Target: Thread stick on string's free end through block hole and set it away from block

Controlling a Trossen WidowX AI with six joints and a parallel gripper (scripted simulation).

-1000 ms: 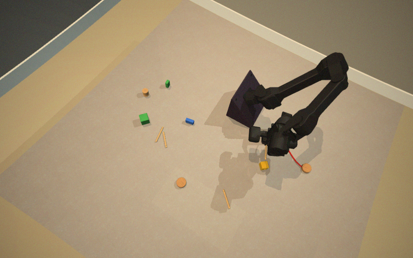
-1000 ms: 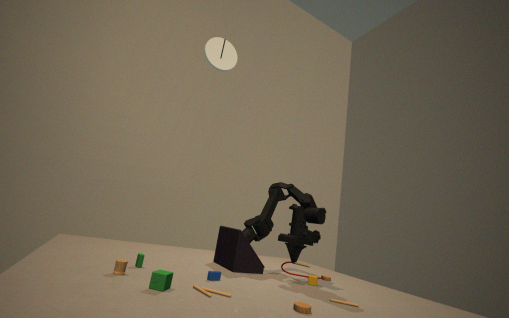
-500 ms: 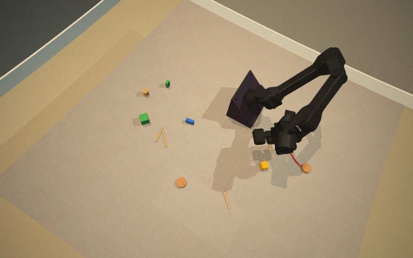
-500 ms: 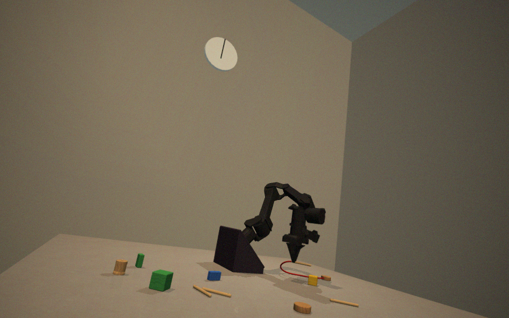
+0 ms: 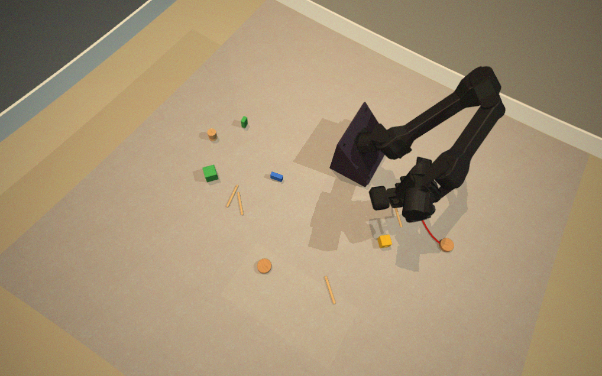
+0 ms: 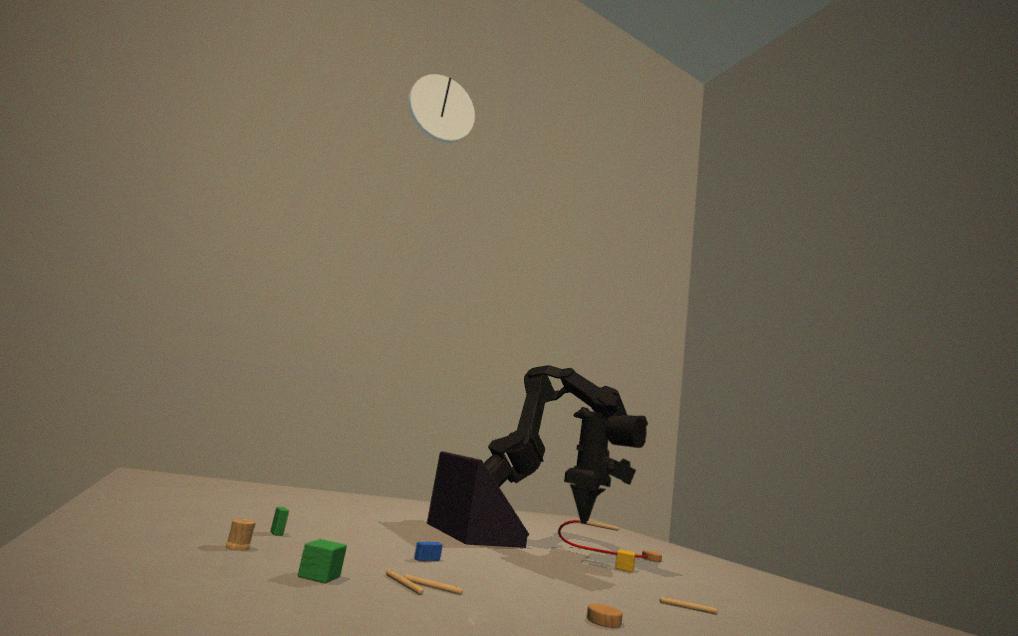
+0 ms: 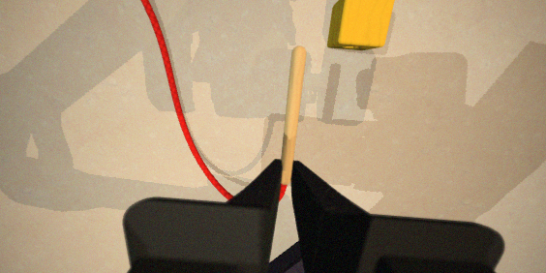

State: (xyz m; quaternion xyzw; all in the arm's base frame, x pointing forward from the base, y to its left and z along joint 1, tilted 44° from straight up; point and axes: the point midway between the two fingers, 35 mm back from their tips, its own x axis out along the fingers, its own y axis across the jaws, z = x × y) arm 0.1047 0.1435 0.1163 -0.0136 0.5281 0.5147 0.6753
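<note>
Right now the yellow wooden block is 9 cm ahead of my gripper tip, 4 cm below it and 3 cm to the left of it. Also, from my gripper tip: blue block: 35 cm to the right, 12 cm ahead, 5 cm below; thin stick: 1 cm to the left, 1 cm ahead; small green block: 55 cm to the right, 4 cm below, 2 cm ahead.
</note>
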